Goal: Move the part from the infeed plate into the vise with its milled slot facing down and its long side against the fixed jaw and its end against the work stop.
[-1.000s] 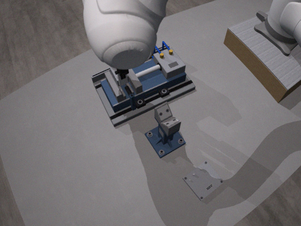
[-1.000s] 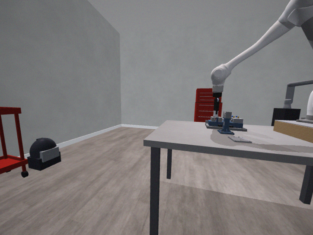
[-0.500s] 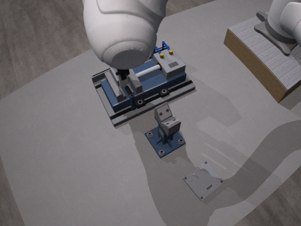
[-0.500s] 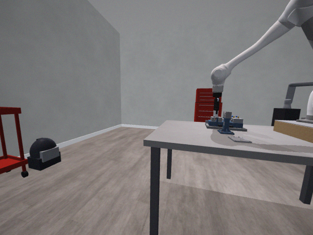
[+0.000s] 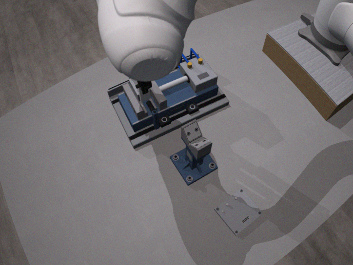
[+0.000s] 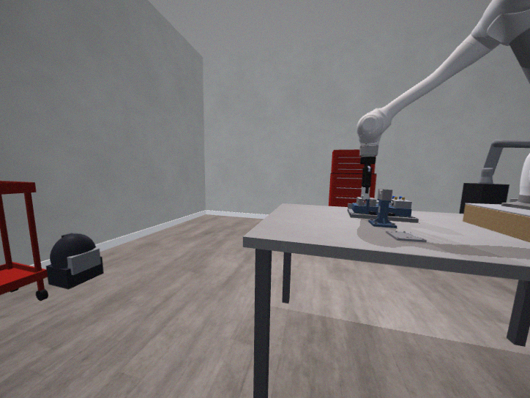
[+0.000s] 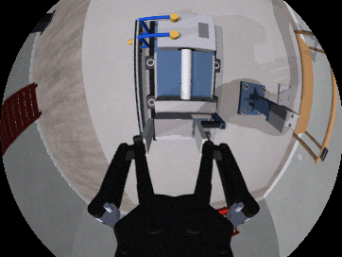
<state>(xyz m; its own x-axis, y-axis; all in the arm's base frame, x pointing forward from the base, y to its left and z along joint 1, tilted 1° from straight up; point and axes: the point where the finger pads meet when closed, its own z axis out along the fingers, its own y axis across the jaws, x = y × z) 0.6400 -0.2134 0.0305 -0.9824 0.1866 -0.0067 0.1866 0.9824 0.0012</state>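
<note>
Right now my hand is 30 mm above the part. Also, from my hand: work stop (10 mm ahead, 70 mm to the left, 30 mm below); moving jaw (30 mm behind, 30 mm to the left, 40 mm below); fixed jaw (30 mm ahead, 10 mm to the left, 40 mm below).
</note>
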